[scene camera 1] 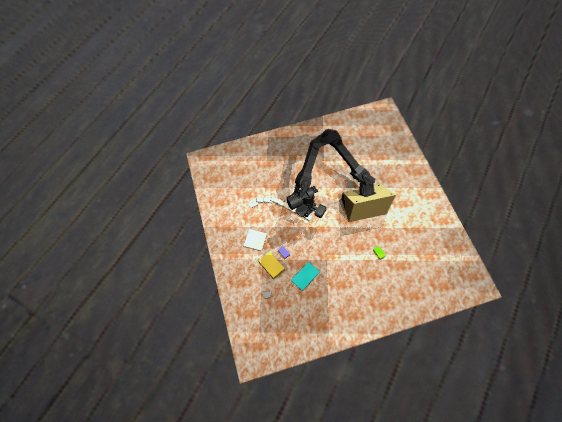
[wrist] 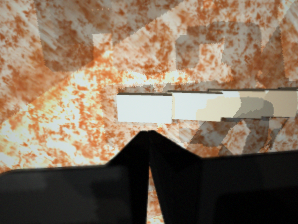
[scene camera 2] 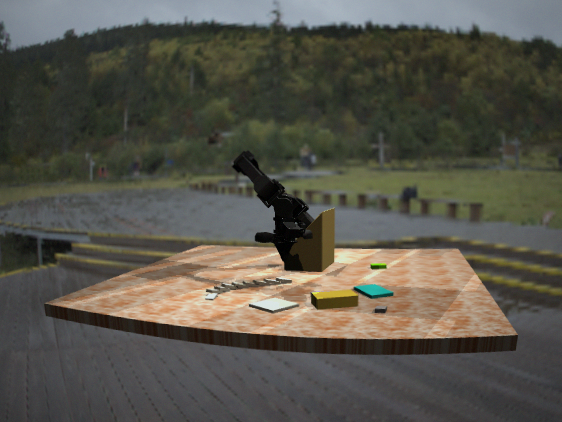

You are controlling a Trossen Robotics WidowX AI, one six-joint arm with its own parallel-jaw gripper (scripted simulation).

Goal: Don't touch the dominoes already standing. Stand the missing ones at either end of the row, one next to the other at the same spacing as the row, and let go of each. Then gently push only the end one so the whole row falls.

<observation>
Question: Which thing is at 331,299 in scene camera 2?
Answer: A yellow block.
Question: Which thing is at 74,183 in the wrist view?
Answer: My gripper.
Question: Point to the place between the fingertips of my gripper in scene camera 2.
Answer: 284,261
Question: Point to a domino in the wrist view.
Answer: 132,107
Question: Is my gripper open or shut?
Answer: Shut.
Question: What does my gripper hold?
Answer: Nothing.
</observation>
